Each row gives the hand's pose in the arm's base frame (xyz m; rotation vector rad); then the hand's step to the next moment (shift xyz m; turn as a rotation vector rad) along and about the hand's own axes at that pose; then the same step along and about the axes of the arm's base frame.
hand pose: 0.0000 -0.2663 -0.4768 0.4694 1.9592 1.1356
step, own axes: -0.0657 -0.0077 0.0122 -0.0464 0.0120 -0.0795
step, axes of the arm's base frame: 0.0501 -0.0401 0.0202 -0.0357 -0.0674 0.0530
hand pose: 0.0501 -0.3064 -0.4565 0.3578 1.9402 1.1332
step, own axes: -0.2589 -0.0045 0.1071 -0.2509 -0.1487 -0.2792
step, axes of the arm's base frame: 0.2412 -0.0958 0.1056 -0.0416 -0.3944 0.0755
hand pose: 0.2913 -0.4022 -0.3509 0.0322 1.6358 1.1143
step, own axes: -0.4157 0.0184 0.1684 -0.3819 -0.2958 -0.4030
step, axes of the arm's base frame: 0.2858 -0.1053 0.3298 -0.0119 -0.6251 0.0697
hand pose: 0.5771 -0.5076 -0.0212 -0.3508 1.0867 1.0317
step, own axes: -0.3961 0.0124 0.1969 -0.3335 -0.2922 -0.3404
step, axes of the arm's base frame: 0.0671 -0.0622 0.4330 0.0240 -0.5554 0.0584
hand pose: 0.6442 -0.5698 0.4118 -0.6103 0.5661 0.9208
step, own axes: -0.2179 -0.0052 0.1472 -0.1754 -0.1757 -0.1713
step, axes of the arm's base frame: -0.0745 -0.0201 0.2514 0.0329 -0.2970 0.0413
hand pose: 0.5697 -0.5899 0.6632 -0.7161 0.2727 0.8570
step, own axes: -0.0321 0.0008 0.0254 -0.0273 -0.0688 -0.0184
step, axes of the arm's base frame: -0.0226 -0.0016 0.0341 0.0365 -0.0590 0.0318
